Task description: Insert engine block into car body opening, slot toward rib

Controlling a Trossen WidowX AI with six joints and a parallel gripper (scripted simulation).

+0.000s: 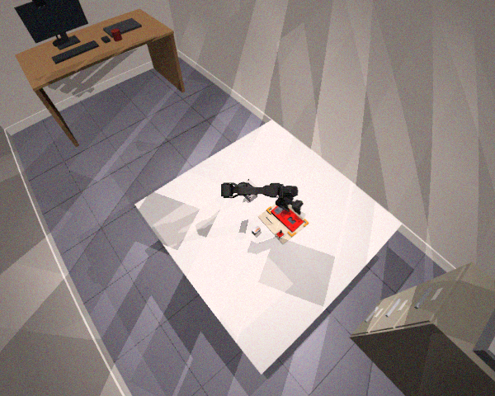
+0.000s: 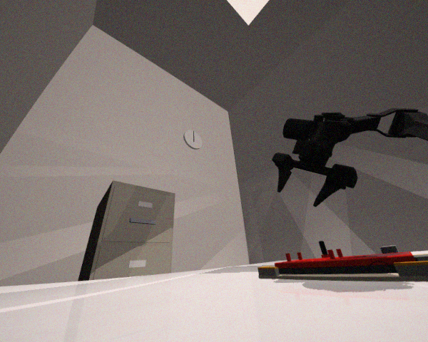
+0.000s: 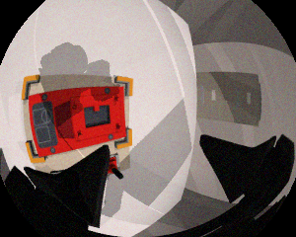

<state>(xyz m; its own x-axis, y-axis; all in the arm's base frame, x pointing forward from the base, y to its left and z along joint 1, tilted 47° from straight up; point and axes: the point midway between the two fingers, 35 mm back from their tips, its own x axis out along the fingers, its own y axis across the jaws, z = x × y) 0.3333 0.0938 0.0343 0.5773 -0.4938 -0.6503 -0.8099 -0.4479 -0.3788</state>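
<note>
My gripper tip is 11 cm past the engine block, 20 cm to the left of it and 15 cm above it.
</note>
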